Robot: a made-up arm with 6 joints.
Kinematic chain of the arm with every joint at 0, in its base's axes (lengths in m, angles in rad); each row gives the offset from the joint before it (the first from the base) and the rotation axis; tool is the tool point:
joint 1: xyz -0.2 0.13 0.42 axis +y
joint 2: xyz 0 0.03 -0.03 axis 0.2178 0.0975 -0.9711
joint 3: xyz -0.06 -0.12 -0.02 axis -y
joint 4: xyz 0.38 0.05 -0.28 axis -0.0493 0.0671 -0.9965
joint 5: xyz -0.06 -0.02 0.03 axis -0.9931 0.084 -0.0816
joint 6: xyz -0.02 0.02 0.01 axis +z
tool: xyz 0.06 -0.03 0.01
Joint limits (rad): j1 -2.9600..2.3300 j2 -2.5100..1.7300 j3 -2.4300..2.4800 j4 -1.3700..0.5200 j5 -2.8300..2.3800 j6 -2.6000..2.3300
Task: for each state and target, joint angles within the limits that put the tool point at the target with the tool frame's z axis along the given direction. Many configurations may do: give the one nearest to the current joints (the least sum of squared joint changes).
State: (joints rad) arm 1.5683 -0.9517 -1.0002 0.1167 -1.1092 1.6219
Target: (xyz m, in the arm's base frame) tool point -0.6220 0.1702 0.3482 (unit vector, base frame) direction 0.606 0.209 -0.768
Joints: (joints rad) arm 1.8140 -1.2843 -0.7007 0.1575 -0.8105 1.1638
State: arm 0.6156 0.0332 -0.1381 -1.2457 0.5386 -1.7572
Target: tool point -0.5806 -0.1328 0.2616 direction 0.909 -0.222 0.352
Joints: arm 1.2717 0.9147 -0.1396 -1.3700 0.1493 -1.7025
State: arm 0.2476 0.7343 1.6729 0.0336 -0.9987 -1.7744
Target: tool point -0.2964 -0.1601 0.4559 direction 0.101 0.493 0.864
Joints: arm 0.9192 1.4060 1.0282 -0.1325 -0.4553 -1.8425
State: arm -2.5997 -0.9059 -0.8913 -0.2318 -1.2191 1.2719
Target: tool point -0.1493 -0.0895 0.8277 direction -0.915 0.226 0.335
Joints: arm -2.7339 -1.2313 -1.3493 -0.3669 -1.0164 0.8887
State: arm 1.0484 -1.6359 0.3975 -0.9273 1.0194 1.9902
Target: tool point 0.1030 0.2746 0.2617 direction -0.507 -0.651 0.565
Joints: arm 0.9148 -0.7549 1.1769 -1.3700 0.4327 2.3214
